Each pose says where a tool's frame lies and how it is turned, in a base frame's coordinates. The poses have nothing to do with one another.
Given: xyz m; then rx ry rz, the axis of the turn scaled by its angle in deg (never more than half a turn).
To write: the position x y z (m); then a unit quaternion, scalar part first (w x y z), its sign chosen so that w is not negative. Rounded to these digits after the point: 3 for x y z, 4 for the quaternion.
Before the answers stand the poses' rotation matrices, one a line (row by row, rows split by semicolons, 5 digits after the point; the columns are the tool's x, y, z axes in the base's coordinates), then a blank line. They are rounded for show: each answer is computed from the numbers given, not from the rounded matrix.
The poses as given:
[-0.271, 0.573, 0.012, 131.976, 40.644, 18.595]
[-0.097, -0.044, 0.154, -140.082, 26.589, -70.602]
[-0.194, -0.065, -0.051, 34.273, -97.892, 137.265]
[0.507, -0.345, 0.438, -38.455, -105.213, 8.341]
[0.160, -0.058, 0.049, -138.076, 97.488, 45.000]
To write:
0.81905 0.39890 0.41234; 0.57281 -0.60895 -0.54869; 0.03222 0.68561 -0.72726
0.56511 -0.12633 0.81528; -0.44285 -0.88022 0.17057; 0.69608 -0.45744 -0.55337
-0.91139 -0.33604 0.23759; -0.11518 -0.34598 -0.93114; 0.39510 -0.87600 0.27662
-0.21822 0.37379 -0.90148; 0.51116 0.83067 0.22069; 0.83132 -0.41264 -0.37234
0.24781 -0.90105 -0.35595; -0.85541 -0.37599 0.35624; -0.45482 0.21620 -0.86394

[-0.271, 0.573, 0.012, 0.3474, 0.8882, 0.2735, 0.1251]
[-0.097, -0.044, 0.154, 0.1813, -0.8658, 0.1643, -0.4364]
[-0.194, -0.065, -0.051, 0.0694, 0.1987, -0.5676, 0.7959]
[0.507, -0.345, 0.438, 0.5568, -0.2844, -0.7780, 0.0617]
[0.160, -0.058, 0.049, 0.0444, -0.7886, 0.5568, 0.2570]

